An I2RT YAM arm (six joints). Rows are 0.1 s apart.
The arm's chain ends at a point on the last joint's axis. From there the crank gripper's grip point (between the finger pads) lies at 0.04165 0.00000 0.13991 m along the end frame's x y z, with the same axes.
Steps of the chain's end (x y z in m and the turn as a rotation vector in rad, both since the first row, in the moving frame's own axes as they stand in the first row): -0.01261, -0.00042, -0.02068, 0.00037, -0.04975, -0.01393; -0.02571, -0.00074, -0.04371, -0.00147, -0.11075, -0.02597; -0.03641, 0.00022, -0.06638, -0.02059, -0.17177, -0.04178; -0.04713, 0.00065, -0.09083, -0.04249, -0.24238, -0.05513; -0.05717, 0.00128, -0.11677, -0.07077, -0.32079, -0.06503; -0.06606, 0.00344, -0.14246, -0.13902, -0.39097, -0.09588; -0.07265, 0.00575, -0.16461, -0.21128, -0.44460, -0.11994; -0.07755, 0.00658, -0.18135, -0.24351, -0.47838, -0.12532; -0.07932, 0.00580, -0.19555, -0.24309, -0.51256, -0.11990; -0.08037, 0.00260, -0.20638, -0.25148, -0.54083, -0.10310
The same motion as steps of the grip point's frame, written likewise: -0.01962, -0.00100, -0.01878, 0.00037, -0.04975, -0.01393; -0.04144, -0.00141, -0.03996, -0.00147, -0.11075, -0.02597; -0.06090, 0.00193, -0.06133, -0.02059, -0.17177, -0.04178; -0.08180, 0.00540, -0.08501, -0.04249, -0.24238, -0.05513; -0.10311, 0.01025, -0.11104, -0.07077, -0.32079, -0.06503; -0.12153, 0.02213, -0.13825, -0.13902, -0.39097, -0.09588; -0.13481, 0.03484, -0.16295, -0.21128, -0.44460, -0.11994; -0.14403, 0.04044, -0.18145, -0.24351, -0.47838, -0.12532; -0.15071, 0.03992, -0.19668, -0.24309, -0.51256, -0.11990; -0.15586, 0.03817, -0.20882, -0.25148, -0.54083, -0.10310
